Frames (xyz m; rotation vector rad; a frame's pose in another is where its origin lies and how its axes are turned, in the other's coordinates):
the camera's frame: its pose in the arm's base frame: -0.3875 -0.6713 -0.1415 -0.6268 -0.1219 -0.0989
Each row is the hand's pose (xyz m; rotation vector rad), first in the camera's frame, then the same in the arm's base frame.
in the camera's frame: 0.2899 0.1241 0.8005 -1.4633 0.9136 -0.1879
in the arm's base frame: -0.1520 -0.1151 0.4712 -1.9532 0.8661 -0.6770
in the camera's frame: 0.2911 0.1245 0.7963 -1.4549 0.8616 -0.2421
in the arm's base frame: -0.1504 -0.1174 0.4678 -1.9508 0.7928 -0.7165
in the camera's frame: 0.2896 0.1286 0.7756 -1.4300 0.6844 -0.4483
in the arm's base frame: -0.1496 -0.1262 0.4486 -1.9385 0.5369 -0.8735
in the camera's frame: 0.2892 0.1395 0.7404 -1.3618 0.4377 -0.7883
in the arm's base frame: -0.1457 -0.1381 0.4140 -1.8650 0.1612 -1.1423
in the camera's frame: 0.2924 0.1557 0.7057 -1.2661 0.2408 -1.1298
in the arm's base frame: -0.1375 -0.1457 0.3772 -1.7360 -0.1617 -1.4226
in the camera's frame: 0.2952 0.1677 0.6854 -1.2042 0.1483 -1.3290
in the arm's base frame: -0.1315 -0.1482 0.3544 -1.6430 -0.3250 -1.5907
